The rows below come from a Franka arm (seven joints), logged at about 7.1 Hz.
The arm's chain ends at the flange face. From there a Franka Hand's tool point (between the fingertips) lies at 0.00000 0.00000 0.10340 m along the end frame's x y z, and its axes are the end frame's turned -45 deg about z.
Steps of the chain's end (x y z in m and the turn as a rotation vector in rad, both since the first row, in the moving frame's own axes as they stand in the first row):
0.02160 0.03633 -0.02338 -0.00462 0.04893 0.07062
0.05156 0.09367 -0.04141 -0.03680 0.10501 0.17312
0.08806 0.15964 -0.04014 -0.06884 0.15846 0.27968
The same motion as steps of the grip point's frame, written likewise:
-0.00732 0.04499 -0.02350 -0.03787 0.03133 0.07062
-0.02572 0.11342 -0.04205 -0.10027 0.04823 0.17312
-0.04648 0.19238 -0.04167 -0.16073 0.06337 0.27968

